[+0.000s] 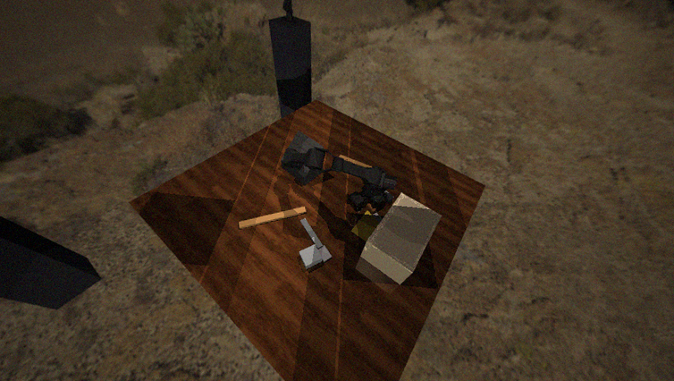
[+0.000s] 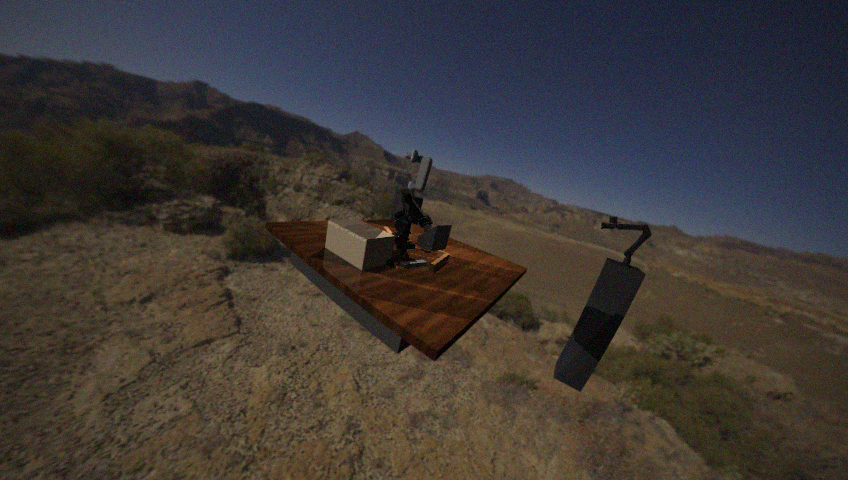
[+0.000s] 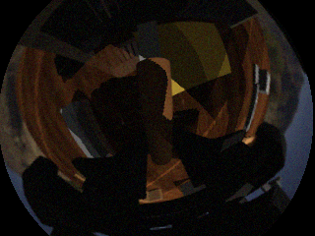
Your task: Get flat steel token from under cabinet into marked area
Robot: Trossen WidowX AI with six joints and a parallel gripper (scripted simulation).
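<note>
My gripper tip is now 2 cm short of the grey bar and 12 cm to the right of it. Round my gripper tip: steel token (22 cm ahead, 11 cm to the right); then grey block (2 cm behind, 39 cm to the right, 1 cm above); then grey scraper (4 cm behind, 32 cm to the right).
</note>
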